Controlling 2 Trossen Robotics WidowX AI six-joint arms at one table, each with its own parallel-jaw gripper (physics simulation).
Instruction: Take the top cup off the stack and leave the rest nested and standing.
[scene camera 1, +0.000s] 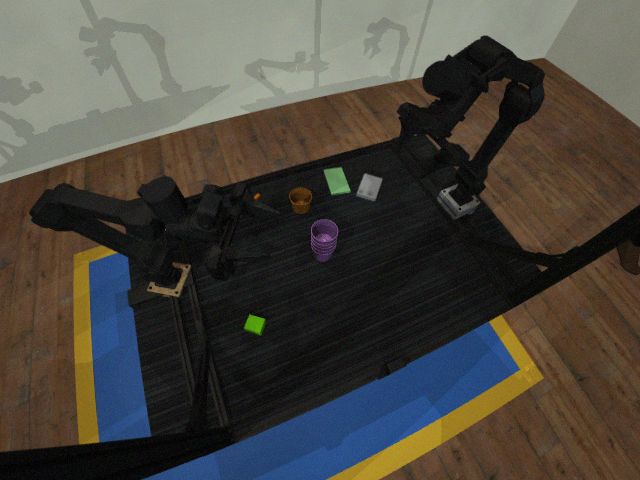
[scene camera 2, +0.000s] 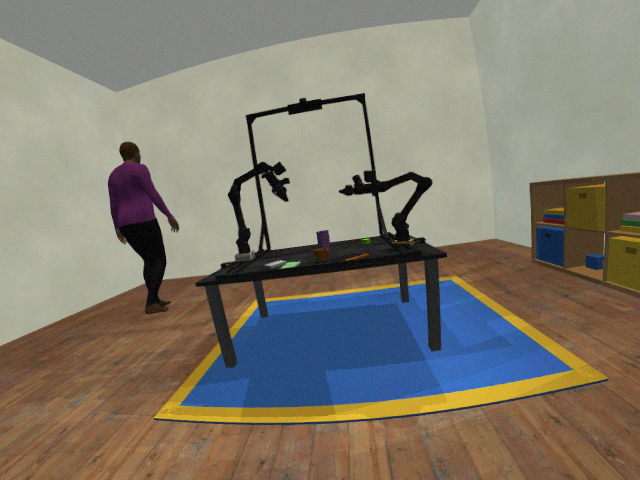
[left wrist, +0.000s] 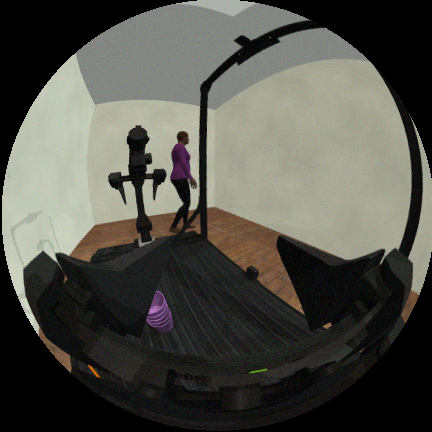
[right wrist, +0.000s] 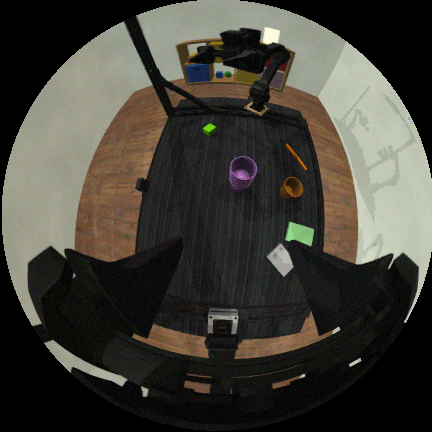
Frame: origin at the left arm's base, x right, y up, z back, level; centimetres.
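Where they show: left gripper, fingertip midpoint: (scene camera 1: 275, 234) (scene camera 2: 342, 191) (left wrist: 224, 241) (right wrist: 205, 60); right gripper, fingertip midpoint: (scene camera 1: 408, 164) (scene camera 2: 287, 201) (left wrist: 139, 201) (right wrist: 237, 244); left arm's base, link origin: (scene camera 1: 169, 277) (scene camera 2: 403, 240) (right wrist: 256, 106); right arm's base, link origin: (scene camera 1: 460, 196) (scene camera 2: 244, 252) (left wrist: 146, 239) (right wrist: 222, 326).
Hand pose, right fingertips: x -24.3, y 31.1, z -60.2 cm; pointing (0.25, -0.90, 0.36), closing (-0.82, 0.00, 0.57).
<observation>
Each offset is from my right fingertips to the top centre of the thing.
A stack of several nested purple cups {dy -20.7, dx +7.8, dz +17.7 cm} (scene camera 1: 324, 241) {dy -24.3, dx +7.8, dz +17.7 cm} (scene camera 2: 323, 239) {dy -22.5, dx +7.8, dz +17.7 cm} (left wrist: 160, 315) (right wrist: 242, 175) stands upright near the middle of the table, mouths up; the top cup's open rim shows in scene camera 1 and the right wrist view. My left gripper (scene camera 1: 273, 233) (scene camera 2: 341, 191) (left wrist: 224, 241) is open and empty, above the table to the left of the stack in scene camera 1. A finger hides part of the stack in the left wrist view. My right gripper (scene camera 2: 284, 198) (right wrist: 237, 244) is open and empty, tilted downward high above the table, apart from the stack.
An orange-brown cup {dy -27.9, dx -8.8, dz +27.5 cm} (scene camera 1: 300, 200) (scene camera 2: 321, 254) (right wrist: 291, 188) stands near the stack. A light green pad {dy -33.0, dx -22.8, dz +16.6 cm} (scene camera 1: 336, 180) (right wrist: 300, 234) and grey block {dy -32.5, dx -21.8, dz +4.4 cm} (scene camera 1: 369, 187) (right wrist: 281, 260) lie nearby. A lime block {dy -31.2, dx +33.0, dz +32.2 cm} (scene camera 1: 254, 324) (right wrist: 209, 129) and orange stick {dy -33.0, dx -5.1, dz +45.6 cm} (scene camera 2: 357, 256) (right wrist: 296, 157) lie farther off. A black frame (scene camera 2: 368, 136) rises over the table.
</observation>
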